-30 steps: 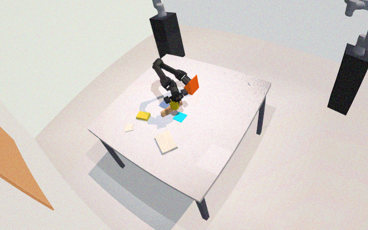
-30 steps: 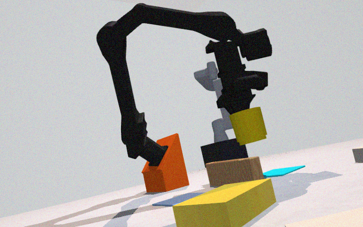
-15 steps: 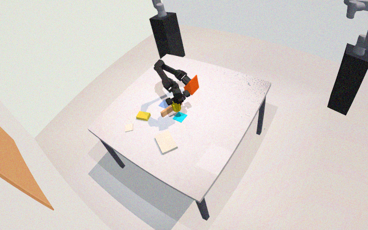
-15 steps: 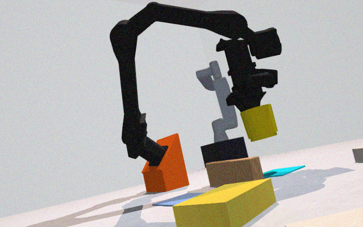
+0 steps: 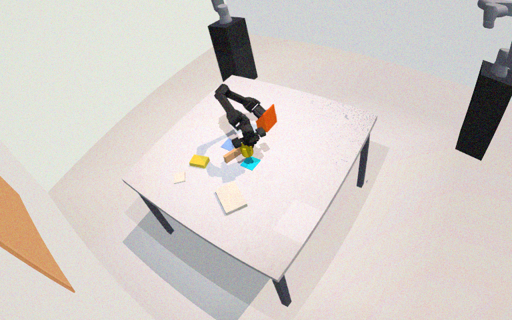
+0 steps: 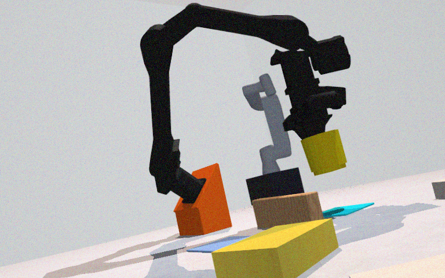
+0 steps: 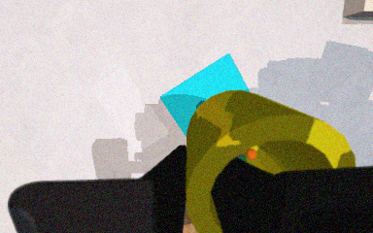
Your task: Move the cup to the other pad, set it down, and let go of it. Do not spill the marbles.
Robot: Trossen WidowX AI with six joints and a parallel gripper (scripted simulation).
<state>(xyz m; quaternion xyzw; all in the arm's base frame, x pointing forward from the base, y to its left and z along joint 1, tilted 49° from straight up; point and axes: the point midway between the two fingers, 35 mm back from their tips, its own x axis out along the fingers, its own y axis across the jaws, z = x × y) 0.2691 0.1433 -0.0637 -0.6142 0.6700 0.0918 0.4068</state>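
My gripper tip is now 110 mm above the cyan pad, 30 mm short of it and 10 mm to the left of it. The rest, counted from my gripper tip: cup: 20 mm ahead, 10 mm to the right; then light blue pad: 230 mm to the right, 110 mm below, 20 mm behind; then wooden bar: 120 mm to the right, 90 mm below.
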